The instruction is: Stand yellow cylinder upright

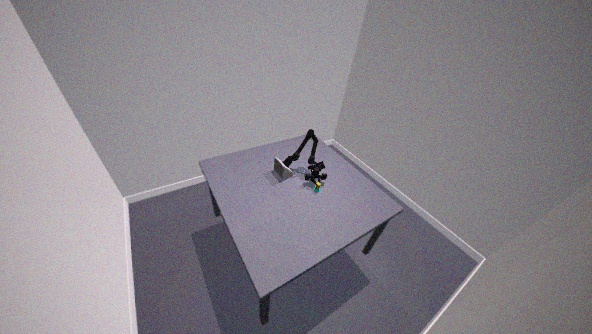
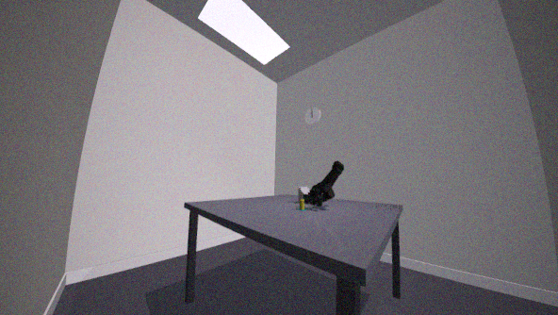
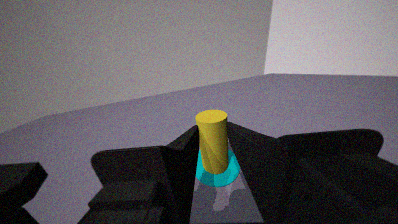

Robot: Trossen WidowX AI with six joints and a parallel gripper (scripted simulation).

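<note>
Right now the yellow tall cylinder is 20 mm below my gripper tip. From my gripper tip the other things lie so: cyan circle (50 mm below).
</note>
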